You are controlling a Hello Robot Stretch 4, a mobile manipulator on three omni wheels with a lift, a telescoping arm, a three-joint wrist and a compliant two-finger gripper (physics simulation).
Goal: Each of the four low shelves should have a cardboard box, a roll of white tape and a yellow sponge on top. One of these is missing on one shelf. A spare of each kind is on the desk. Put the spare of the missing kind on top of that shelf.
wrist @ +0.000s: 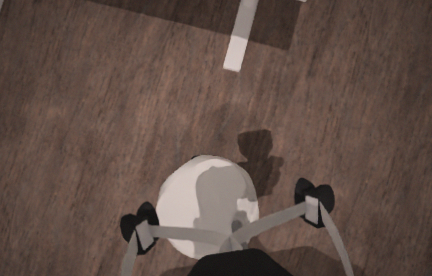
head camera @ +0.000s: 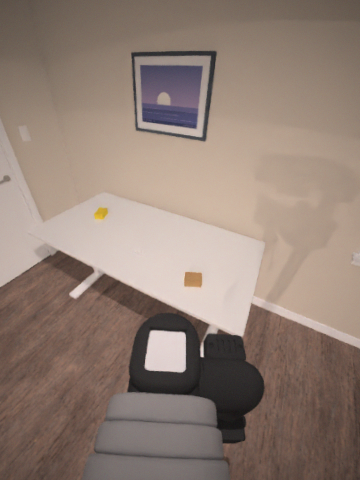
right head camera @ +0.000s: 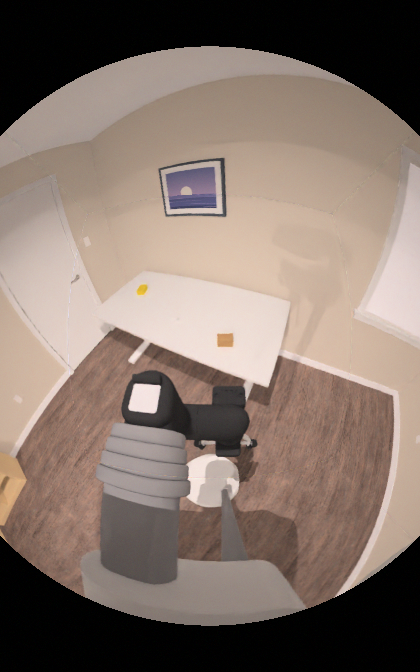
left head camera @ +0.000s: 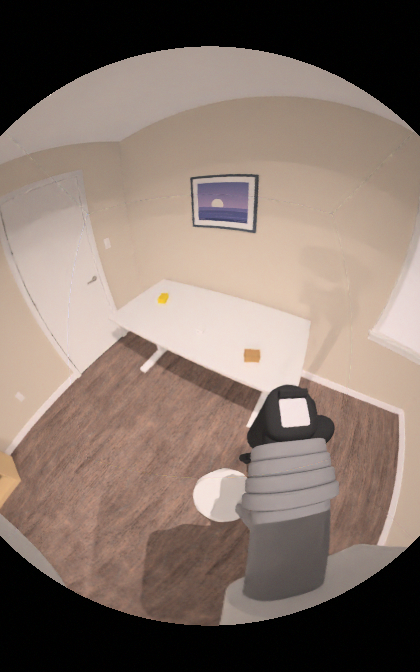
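Seen in the pictures: gripper, fingertip midpoint: (wrist: pixel 226 206); robot's base, link origin: (wrist: pixel 209 200).
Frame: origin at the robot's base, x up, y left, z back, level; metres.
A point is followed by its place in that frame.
The white desk (head camera: pixel 160 230) {x 0.693, y 0.124, z -1.247 m} (left head camera: pixel 225 310) (right head camera: pixel 250 315) stands against the wall. A yellow sponge (head camera: pixel 101 213) {x 0.738, y 0.590, z -1.357 m} (left head camera: pixel 163 298) (right head camera: pixel 142 289) lies near its far left end. A brown cardboard box (head camera: pixel 193 279) {x 0.743, y -0.100, z -0.763 m} (left head camera: pixel 252 355) (right head camera: pixel 225 340) lies at its right, near the front edge. A faint white thing (head camera: pixel 137 251) {x 0.713, y 0.238, z -0.983 m} (left head camera: pixel 200 331) (right head camera: pixel 178 318) between them looks like the tape roll. My gripper (wrist: pixel 226 206) {x 0.946, y -0.088, z -0.174 m} (right head camera: pixel 226 443) is open and empty. It points down in front of the desk, over my round base. The head view hides its fingers behind the wrist.
A light wooden shelf (left head camera: pixel 9 475) (right head camera: pixel 14 470) shows in part at the far left; its top objects cannot be made out. My white round base (left head camera: pixel 206 492) (right head camera: pixel 202 467) (wrist: pixel 172 200) {x 0.186, y 0.127, z -0.060 m} is below the arm. A desk foot (wrist: pixel 234 57) stands ahead of it. A door (left head camera: pixel 50 280) is at the left.
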